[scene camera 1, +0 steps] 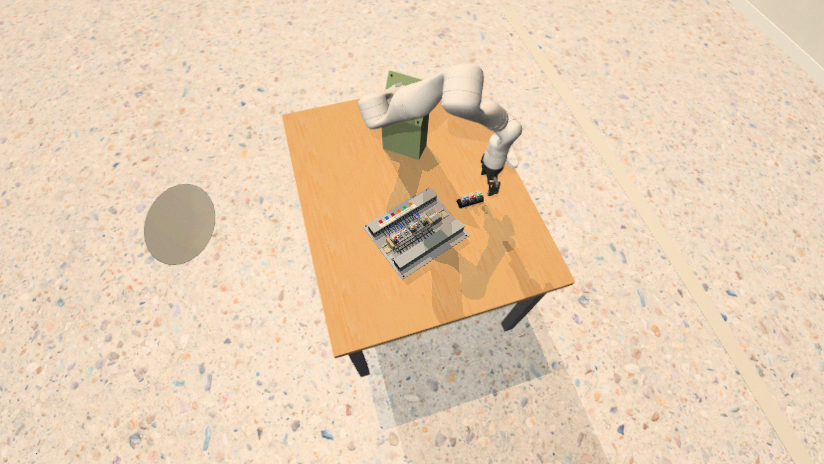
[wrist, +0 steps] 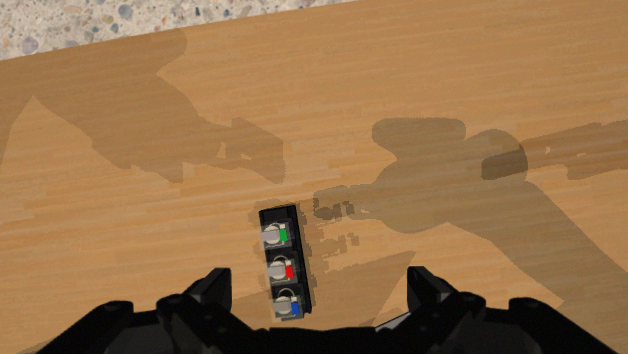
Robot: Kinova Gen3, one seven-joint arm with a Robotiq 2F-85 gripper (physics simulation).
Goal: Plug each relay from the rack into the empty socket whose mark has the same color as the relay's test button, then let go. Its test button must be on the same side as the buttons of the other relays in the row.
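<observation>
Black relay rack, in sight. Grey panel, same. My gripper, too.
</observation>
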